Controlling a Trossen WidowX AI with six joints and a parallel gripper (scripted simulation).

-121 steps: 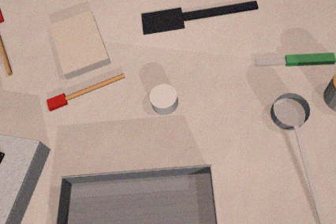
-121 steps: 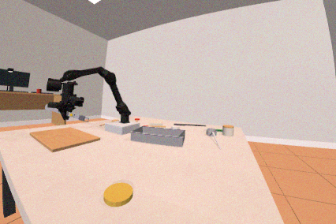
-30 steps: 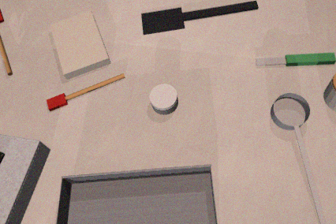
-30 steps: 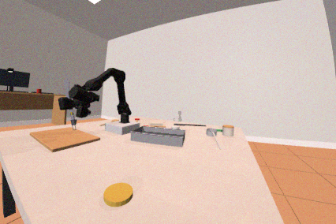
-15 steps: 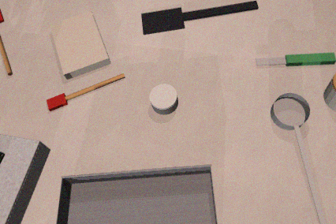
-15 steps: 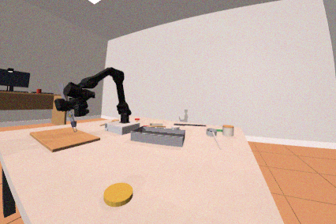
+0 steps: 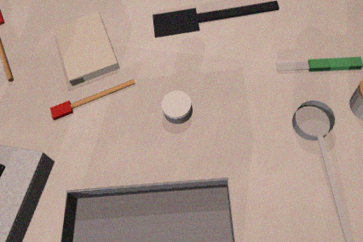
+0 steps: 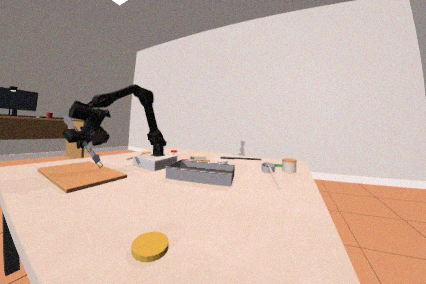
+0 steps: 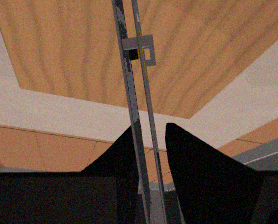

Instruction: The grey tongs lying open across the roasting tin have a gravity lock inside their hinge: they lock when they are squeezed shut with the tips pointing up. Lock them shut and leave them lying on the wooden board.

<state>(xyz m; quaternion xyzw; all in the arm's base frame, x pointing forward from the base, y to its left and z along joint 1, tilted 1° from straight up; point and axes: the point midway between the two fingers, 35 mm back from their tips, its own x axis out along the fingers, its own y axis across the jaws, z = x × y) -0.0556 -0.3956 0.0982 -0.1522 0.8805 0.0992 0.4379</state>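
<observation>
My gripper tip is now 40 mm short of the yellow slider and 30 mm to the right of it. Also, from my gripper tip: yellow disc 610 mm ahead, 110 mm below, 50 mm to the right; then grey roasting tin 420 mm ahead, 390 mm to the left, 90 mm below; then wooden board 110 mm below, 20 mm ahead, 10 mm to the left.
</observation>
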